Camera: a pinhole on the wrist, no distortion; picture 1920 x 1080 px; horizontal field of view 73.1 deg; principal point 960.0 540.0 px. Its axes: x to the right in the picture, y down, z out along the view. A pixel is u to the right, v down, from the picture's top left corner.
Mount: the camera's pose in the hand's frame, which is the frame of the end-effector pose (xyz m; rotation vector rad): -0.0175 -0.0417 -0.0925 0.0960 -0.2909 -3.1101
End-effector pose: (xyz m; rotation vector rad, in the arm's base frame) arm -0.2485 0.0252 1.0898 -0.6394 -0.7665 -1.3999
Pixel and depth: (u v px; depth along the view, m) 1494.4 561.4 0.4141
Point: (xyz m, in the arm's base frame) -0.2550 0.3978 1.1091
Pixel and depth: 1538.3 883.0 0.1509
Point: -0.3093 0.1247 1.0493
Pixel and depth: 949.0 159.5 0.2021
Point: -0.2039 0.1218 1.1276
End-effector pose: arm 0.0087 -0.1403 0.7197 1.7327 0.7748 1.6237
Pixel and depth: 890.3 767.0 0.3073
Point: 0.2269 -0.1439 0.6695
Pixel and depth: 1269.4 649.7 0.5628
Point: 0.4556 -0.3177 0.5947
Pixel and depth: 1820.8 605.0 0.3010
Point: 0.1863 -0.3307 0.5604
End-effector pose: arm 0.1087 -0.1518 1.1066 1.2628 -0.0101 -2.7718
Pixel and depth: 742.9 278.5 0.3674
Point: -0.0901 -0.2622 1.2653
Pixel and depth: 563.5 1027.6 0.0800
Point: 0.1078 -0.0960 1.0978
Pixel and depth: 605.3 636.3 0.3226
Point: -0.1007 -0.1605 1.2218
